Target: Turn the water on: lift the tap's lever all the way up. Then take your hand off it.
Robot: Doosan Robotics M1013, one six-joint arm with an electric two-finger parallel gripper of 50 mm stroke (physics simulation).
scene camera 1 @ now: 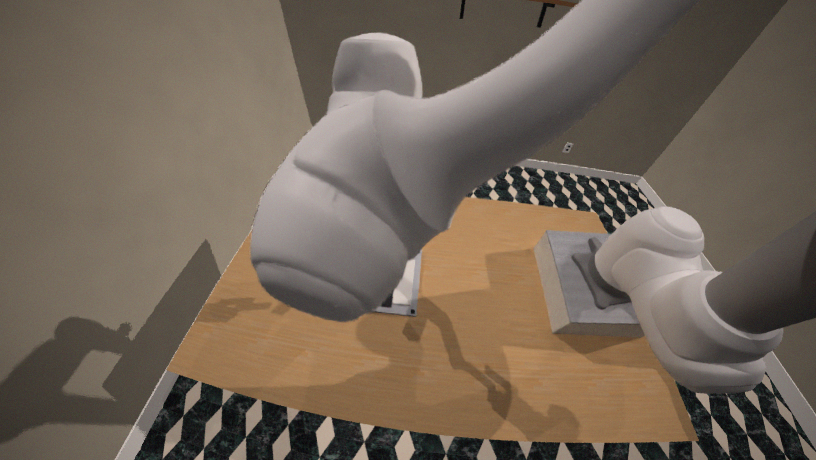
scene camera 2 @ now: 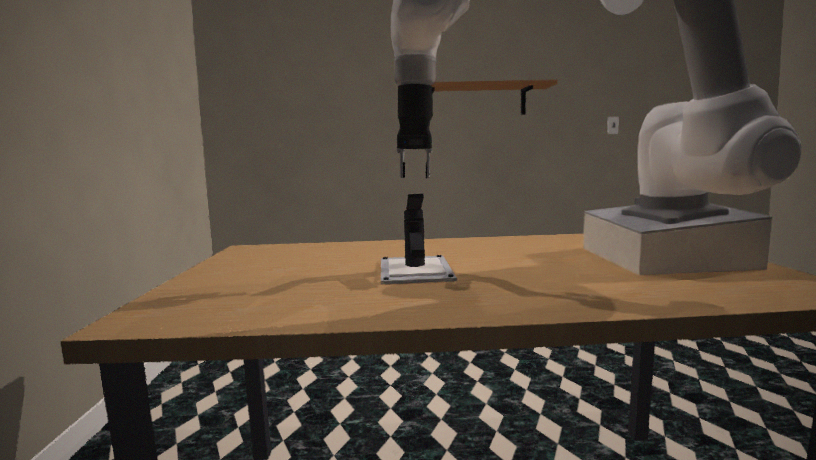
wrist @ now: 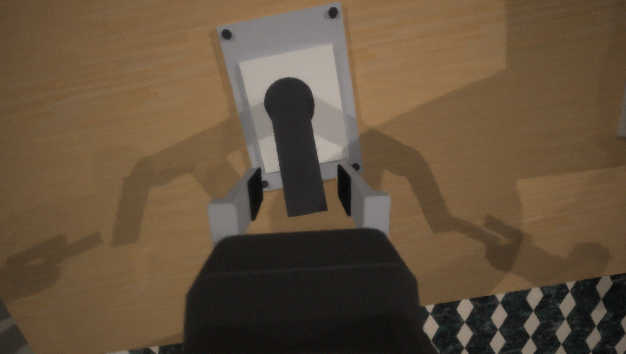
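Seen in the pictures: gripper, between the fingertips: (scene camera 2: pixel 415 177) (wrist: pixel 300 181); arm's base, origin of its link: (scene camera 1: pixel 608 277) (scene camera 2: pixel 672 214).
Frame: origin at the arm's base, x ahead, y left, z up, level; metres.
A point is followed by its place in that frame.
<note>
The black tap (scene camera 2: pixel 414 242) @[x 0.672, y -0.027, z -0.032 m] stands upright on a grey base plate with a white pad (scene camera 2: pixel 389 273) (wrist: pixel 280 31) @[x 0.638, y -0.207, z -0.109 m]. Its black lever (scene camera 2: pixel 415 201) @[x 0.664, y -0.041, z 0.060 m] (wrist: pixel 300 167) @[x 0.661, y -0.057, z 0.062 m] sits on top and is tilted upward in the scene camera 2 view; its exact angle is hard to tell. My gripper (scene camera 2: pixel 415 176) @[x 0.659, y -0.059, z 0.112 m] (wrist: pixel 300 181) @[x 0.659, y -0.059, z 0.112 m] is open and empty. It hangs above the lever with a gap between the fingertips and the lever in the scene camera 2 view. In the wrist view the lever shows between and below the fingers. In the scene camera 1 view my arm hides the tap, the lever and the gripper.
The wooden table (scene camera 1: pixel 457 394) @[x 0.499, y 0.236, z -0.117 m] (scene camera 2: pixel 320 320) @[x 0.895, y 0.195, z -0.117 m] (wrist: pixel 125 320) @[x 1.099, y 0.147, z -0.117 m] carries the tap's plate. The robot's pedestal (scene camera 1: pixel 594 328) @[x 0.088, y 0.128, z -0.054 m] (scene camera 2: pixel 702 251) @[x 0.037, y 0.137, z -0.068 m] stands at the right of the table. A wall shelf (scene camera 2: pixel 497 85) hangs on the back wall behind the arm.
</note>
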